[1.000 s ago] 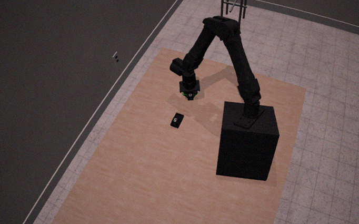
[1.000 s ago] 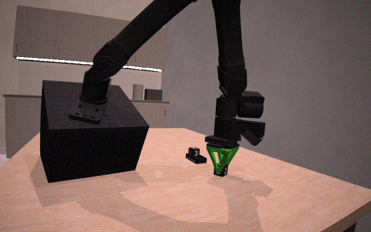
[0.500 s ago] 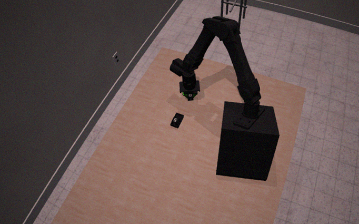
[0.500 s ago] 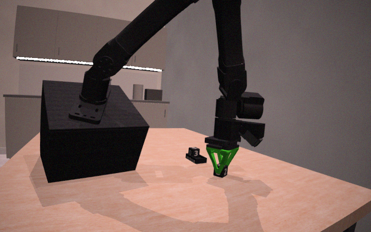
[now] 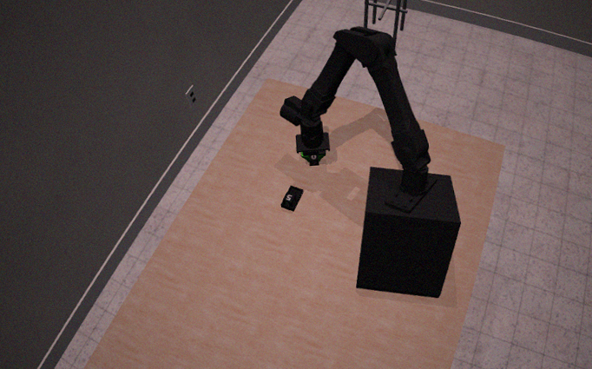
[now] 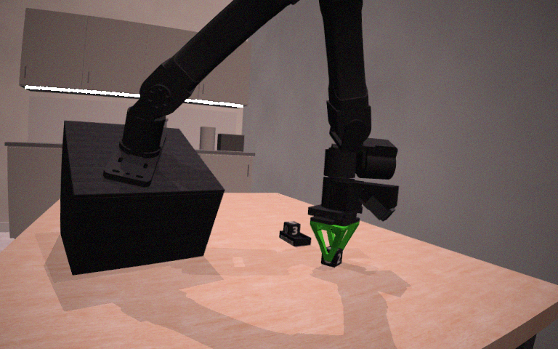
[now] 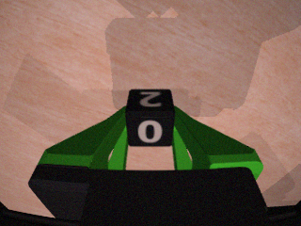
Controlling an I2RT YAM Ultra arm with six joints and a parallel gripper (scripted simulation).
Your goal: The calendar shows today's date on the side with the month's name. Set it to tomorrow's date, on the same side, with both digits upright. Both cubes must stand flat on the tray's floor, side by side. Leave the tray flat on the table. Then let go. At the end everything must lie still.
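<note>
My gripper is now right at the black cube. Round my hand: black tray 2 cm behind, 15 cm to the left, 1 cm below.
</note>
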